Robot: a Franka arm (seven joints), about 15 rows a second.
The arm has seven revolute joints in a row. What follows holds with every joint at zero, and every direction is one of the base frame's.
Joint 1 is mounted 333 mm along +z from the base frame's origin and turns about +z.
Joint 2 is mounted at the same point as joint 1 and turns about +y.
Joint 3 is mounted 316 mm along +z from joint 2 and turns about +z.
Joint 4 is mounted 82.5 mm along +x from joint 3 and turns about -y.
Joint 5 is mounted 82.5 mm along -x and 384 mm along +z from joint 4 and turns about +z.
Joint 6 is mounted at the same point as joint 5 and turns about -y.
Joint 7 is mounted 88 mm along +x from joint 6 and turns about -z.
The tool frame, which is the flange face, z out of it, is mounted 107 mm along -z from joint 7; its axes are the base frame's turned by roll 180, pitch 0 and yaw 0 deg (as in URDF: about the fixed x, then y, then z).
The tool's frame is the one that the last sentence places.
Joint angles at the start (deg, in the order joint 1, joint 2, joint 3, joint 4, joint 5, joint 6, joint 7): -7.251 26.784 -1.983 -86.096 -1.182 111.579 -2.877
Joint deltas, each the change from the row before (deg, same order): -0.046 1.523 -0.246 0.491 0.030 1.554 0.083; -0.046 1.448 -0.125 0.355 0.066 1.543 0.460; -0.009 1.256 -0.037 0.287 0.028 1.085 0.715; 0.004 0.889 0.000 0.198 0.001 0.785 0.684; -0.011 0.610 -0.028 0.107 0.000 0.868 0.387; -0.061 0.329 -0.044 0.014 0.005 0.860 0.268
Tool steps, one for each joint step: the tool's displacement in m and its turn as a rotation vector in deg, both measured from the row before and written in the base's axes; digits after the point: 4 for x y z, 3 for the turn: 0.0055 -0.0037 -0.0119 -0.207 -0.502 -0.295; 0.0049 -0.0024 -0.0123 -0.118 -0.456 -0.578; 0.0036 -0.0009 -0.0113 -0.056 -0.137 -0.720; 0.0025 -0.0003 -0.0081 -0.045 -0.114 -0.646; 0.0021 -0.0007 -0.0053 -0.090 -0.370 -0.385; 0.0015 -0.0014 -0.0026 -0.112 -0.545 -0.334
